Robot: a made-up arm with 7 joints.
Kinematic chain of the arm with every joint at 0, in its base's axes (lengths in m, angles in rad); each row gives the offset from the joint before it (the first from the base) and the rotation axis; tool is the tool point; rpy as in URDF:
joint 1: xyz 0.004 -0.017 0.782 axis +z
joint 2: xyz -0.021 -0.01 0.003 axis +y
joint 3: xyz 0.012 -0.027 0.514 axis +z
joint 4: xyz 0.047 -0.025 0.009 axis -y
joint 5: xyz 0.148 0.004 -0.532 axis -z
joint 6: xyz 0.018 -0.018 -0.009 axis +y
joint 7: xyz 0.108 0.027 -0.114 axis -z
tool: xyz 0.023 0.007 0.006 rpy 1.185 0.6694 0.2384
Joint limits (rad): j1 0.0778..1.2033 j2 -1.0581..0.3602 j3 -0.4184..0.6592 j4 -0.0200..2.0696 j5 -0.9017..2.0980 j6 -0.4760..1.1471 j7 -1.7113..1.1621
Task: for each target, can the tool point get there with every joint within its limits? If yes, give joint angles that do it. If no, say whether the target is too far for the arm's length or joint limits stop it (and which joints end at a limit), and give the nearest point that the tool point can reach.
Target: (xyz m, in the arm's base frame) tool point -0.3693 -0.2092 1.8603
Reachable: yes | joints 1.0137 -0.8719 0.4280 1.8866 -0.0573 0.5404 0.6717
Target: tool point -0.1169 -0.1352 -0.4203
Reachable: no: joint limits stop it (at a limit: joint 1, joint 2, joint 4) | nearest point 0.1349 -0.0935 0.5261 | short by 0.980 m
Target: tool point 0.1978 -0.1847 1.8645
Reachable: yes | joints 0.4661 -0.5653 -0.2901 1.7156 0.1440 0.4491 -0.9048
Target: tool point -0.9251 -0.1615 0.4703
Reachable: no: joint limits stop it (at a limit: joint 1, joint 2, joint 3, joint 4, joint 5) | nearest point -0.1731 0.1350 0.6344 | short by 0.825 m
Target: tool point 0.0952 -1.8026 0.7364
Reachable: no: too far | nearest point 0.0468 -0.8542 1.5840 | short by 1.273 m
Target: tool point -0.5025 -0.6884 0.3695
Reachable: no: joint limits stop it (at a limit: joint 1, joint 2, joint 3, joint 4) | nearest point 0.0142 -0.2528 0.6451 | short by 0.730 m
